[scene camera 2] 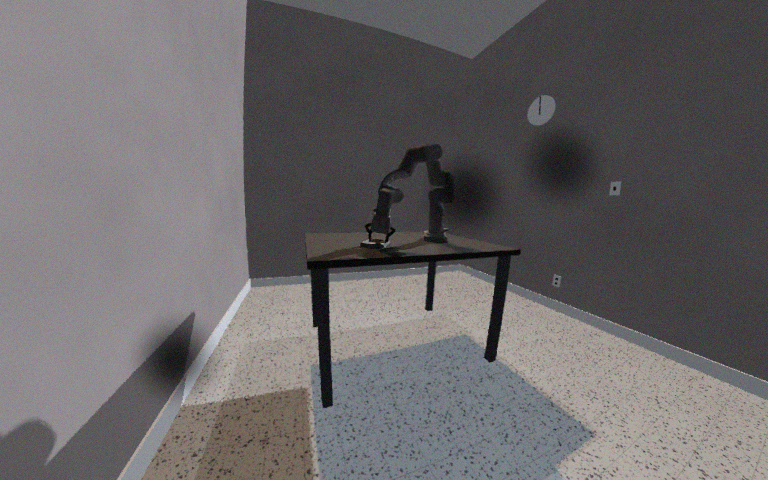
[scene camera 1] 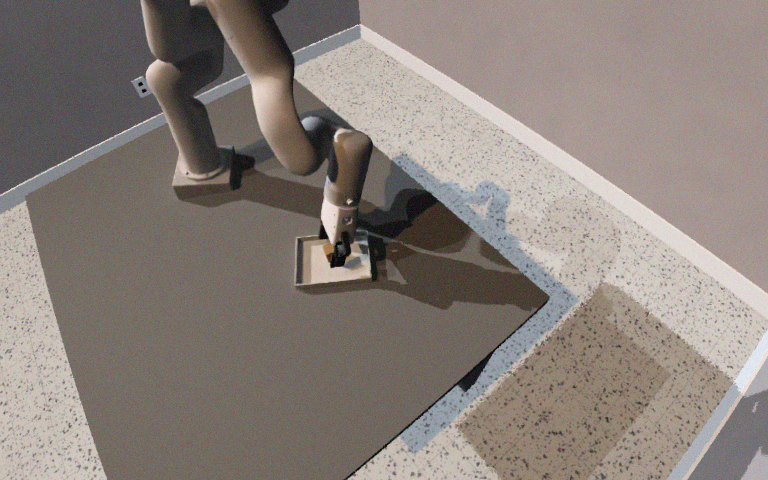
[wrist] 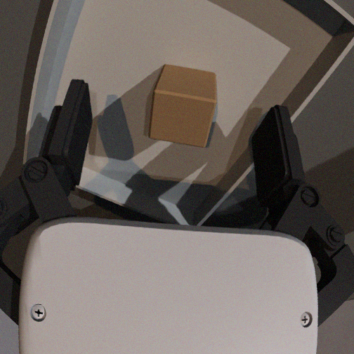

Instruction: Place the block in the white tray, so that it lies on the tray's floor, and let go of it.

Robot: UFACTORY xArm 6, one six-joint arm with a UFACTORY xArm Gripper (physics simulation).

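Pixels of known places: gripper, fingertip midpoint: (scene camera 2: pixel 377 240) (scene camera 1: pixel 330 251); arm's base at its link origin: (scene camera 2: pixel 435 233) (scene camera 1: pixel 203 164).
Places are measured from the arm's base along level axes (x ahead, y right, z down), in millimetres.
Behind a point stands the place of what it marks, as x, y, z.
Observation:
The orange-brown block (scene camera 1: pixel 327 252) {426, -190, 7} (wrist: pixel 184 120) lies on the floor of the white tray (scene camera 1: pixel 308 273) {435, -133, 40} (scene camera 2: pixel 367 246) {485, -268, 39} (wrist: pixel 125 40), apart from its walls. My gripper (scene camera 1: pixel 333 250) {420, -199, 18} (scene camera 2: pixel 378 239) {420, -199, 18} (wrist: pixel 178 108) is wide open and low over the tray. In the wrist view its two black fingers stand on either side of the block, with a gap on each side, so nothing is held. In scene camera 1 the near finger hides part of the block. In scene camera 2 the block is too small to make out clearly.
The tray's raised walls stand close around the fingers. The grey-brown table (scene camera 1: pixel 198 339) {470, 138, 43} (scene camera 2: pixel 453 247) {-3, -279, 43} carries the tray and the arm's base (scene camera 1: pixel 202 180) {62, 16, -2} (scene camera 2: pixel 435 236) {22, -63, 9}, which stands behind the tray. The arm's shadows fall across the tray and the table's right corner.

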